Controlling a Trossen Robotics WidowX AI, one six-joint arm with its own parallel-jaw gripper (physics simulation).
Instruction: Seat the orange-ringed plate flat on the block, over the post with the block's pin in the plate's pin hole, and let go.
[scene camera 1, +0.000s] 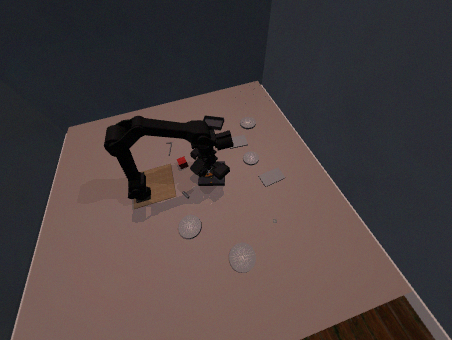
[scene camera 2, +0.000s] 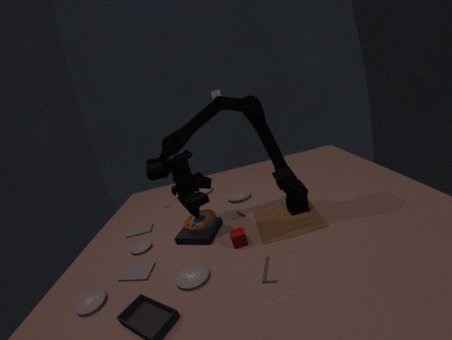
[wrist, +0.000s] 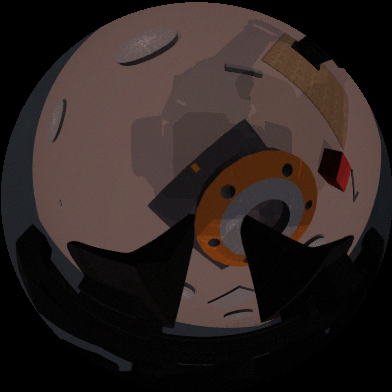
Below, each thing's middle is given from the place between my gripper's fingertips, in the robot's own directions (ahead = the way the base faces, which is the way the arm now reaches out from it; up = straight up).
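The orange-ringed plate (wrist: 260, 173) is 3 cm to the left of my hand and 2 cm behind it.
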